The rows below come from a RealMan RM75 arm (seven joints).
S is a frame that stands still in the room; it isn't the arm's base.
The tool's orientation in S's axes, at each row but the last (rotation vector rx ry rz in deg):
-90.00 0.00 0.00
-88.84 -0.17 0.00
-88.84 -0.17 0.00
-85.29 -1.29 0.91
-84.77 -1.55 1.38
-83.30 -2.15 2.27
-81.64 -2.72 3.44
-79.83 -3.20 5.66
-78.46 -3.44 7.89
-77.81 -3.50 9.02
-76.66 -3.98 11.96
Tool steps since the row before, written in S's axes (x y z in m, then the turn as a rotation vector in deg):
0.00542 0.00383 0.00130 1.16 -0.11 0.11
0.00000 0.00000 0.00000 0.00 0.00 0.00
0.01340 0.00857 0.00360 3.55 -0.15 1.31
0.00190 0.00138 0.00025 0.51 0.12 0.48
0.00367 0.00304 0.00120 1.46 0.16 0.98
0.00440 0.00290 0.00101 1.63 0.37 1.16
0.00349 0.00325 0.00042 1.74 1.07 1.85
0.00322 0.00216 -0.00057 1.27 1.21 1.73
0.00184 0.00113 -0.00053 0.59 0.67 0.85
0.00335 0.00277 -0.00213 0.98 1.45 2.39
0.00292 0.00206 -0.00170 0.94 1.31 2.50
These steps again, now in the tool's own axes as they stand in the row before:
0.00542 -0.00130 0.00383 1.16 -0.11 -0.11
0.00000 0.00000 0.00000 0.00 0.00 0.00
0.01342 -0.00340 0.00862 3.55 -1.31 -0.13
0.00193 -0.00013 0.00135 0.52 -0.47 0.15
0.00377 -0.00092 0.00301 1.47 -0.96 0.20
0.00454 -0.00068 0.00278 1.65 -1.12 0.42
0.00371 0.00001 0.00303 1.81 -1.70 1.20
0.00343 0.00082 0.00170 1.35 -1.54 1.37
0.00199 0.00062 0.00077 0.64 -0.74 0.75
0.00382 0.00238 0.00178 1.07 -2.12 1.78
0.00337 0.00177 0.00108 1.00 -2.25 1.68

